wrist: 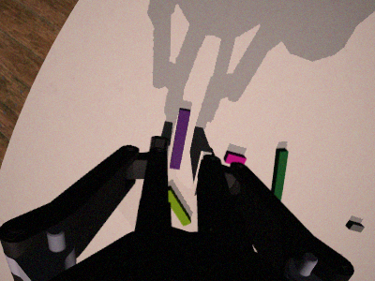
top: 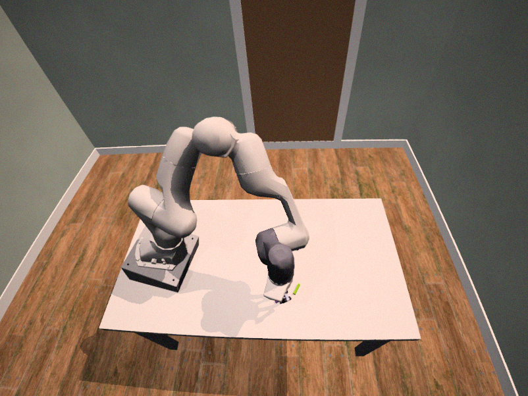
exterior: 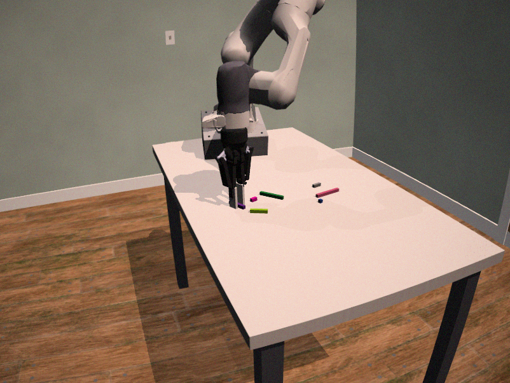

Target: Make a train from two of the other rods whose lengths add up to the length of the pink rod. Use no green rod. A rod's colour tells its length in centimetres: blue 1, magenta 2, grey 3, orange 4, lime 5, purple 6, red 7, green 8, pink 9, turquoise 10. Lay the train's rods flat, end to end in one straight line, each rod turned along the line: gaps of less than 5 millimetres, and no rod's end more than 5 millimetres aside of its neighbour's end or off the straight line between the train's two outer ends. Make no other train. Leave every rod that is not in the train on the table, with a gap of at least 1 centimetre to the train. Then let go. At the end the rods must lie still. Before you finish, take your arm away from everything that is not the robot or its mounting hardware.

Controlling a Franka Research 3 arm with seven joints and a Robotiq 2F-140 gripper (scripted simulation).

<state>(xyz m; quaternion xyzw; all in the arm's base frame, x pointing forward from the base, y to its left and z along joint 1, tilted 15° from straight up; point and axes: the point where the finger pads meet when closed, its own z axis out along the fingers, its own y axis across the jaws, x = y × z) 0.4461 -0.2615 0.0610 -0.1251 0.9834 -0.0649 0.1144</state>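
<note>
My hand is 3 cm above the purple rod. From my hand the other things lie so: lime rod: 7 cm ahead, 3 cm to the left, 3 cm below; then magenta rod: 6 cm to the left, 3 cm below; then green rod: 12 cm to the left, 3 cm below.
</note>
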